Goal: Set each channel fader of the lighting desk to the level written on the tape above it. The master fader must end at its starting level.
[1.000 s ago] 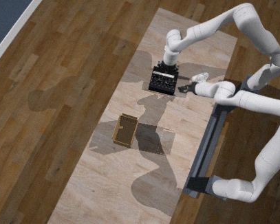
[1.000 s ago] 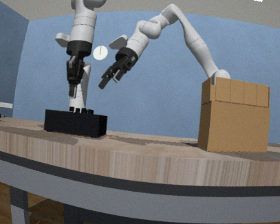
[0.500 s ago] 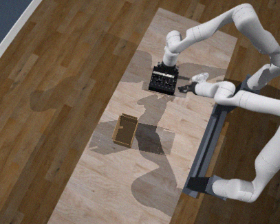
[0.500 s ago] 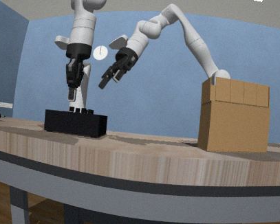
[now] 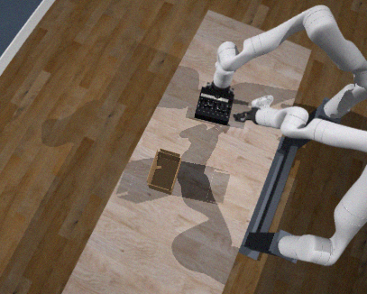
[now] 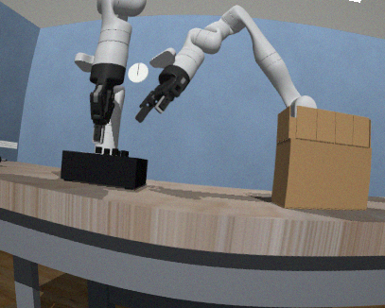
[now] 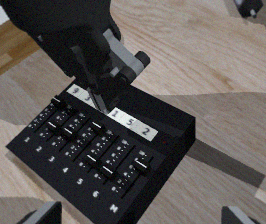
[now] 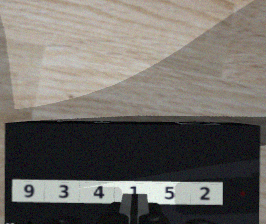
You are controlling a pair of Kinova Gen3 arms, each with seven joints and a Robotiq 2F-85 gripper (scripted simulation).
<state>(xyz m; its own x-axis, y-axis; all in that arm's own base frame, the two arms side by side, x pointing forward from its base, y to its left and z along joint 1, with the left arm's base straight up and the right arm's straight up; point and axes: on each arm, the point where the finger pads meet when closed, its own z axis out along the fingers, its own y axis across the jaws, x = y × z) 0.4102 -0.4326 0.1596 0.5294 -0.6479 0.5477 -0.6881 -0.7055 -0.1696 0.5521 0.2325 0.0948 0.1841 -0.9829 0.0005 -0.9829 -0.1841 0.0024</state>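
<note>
Right now my right hand is 30 mm above the fader 4 and 20 mm to the right of it. Round my right hand: fader 5: 50 mm to the left, 30 mm below, 30 mm behind; fader 3: 50 mm to the left, 30 mm below, 10 mm ahead; fader 2: 60 mm to the left, 40 mm ahead, 30 mm below.
</note>
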